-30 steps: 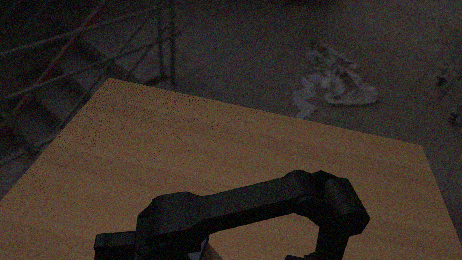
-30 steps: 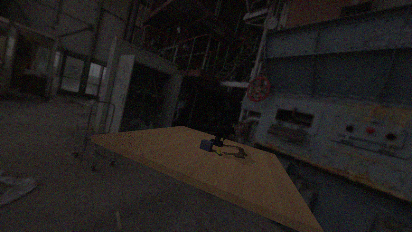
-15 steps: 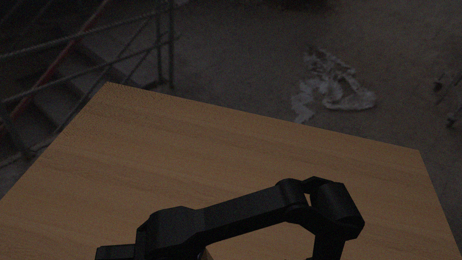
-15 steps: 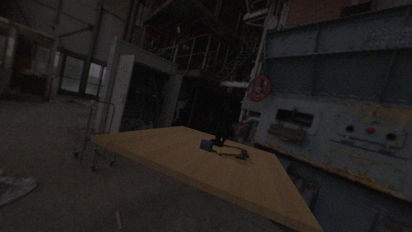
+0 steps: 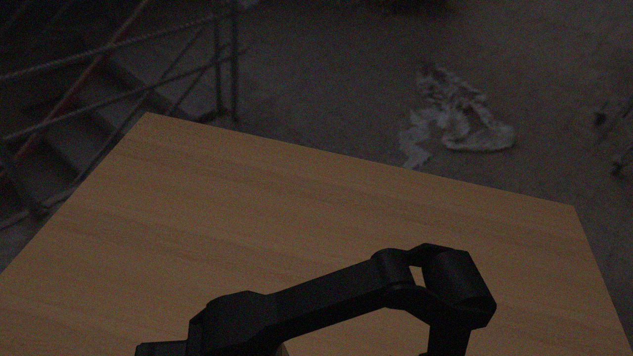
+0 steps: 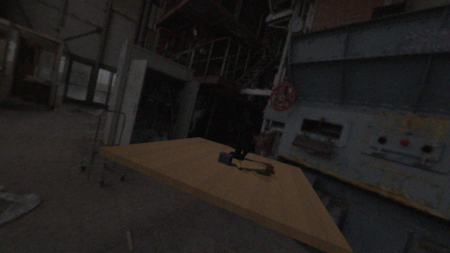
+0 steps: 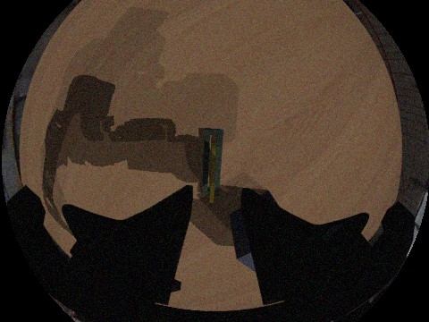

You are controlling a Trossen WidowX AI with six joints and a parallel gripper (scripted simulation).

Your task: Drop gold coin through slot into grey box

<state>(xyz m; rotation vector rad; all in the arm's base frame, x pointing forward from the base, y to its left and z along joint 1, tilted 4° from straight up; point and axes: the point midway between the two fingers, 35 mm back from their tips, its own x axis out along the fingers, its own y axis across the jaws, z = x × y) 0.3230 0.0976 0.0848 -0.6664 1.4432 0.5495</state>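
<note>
Right now my gripper tip is 50 mm above the gold coin.
</note>
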